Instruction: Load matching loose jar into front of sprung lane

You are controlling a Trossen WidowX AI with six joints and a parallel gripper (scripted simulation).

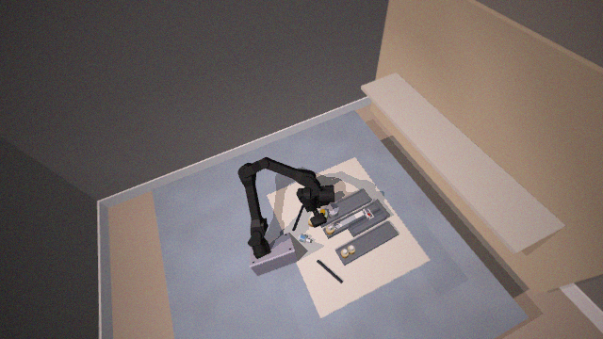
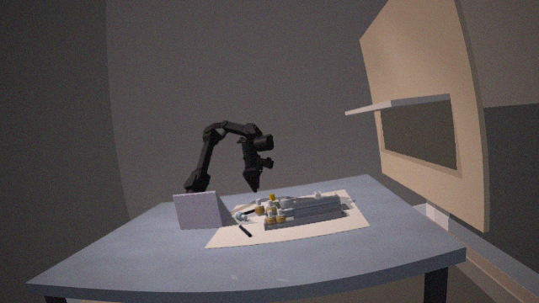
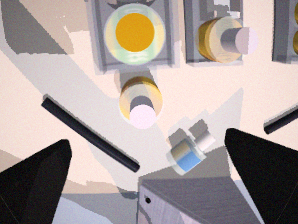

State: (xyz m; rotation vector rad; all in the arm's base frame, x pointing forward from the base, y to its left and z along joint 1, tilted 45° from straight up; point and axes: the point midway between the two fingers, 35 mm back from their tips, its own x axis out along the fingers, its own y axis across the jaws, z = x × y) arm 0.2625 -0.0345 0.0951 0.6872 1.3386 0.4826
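Right now the cream mat is 11 cm ahead of my gripper tip, 7 cm to the right of it and 11 cm below it. From my gripper tip the other things lie so: red mark (23 cm ahead, 12 cm to the right, 4 cm below); sprung lane (20 cm ahead, 11 cm to the right, 9 cm below).
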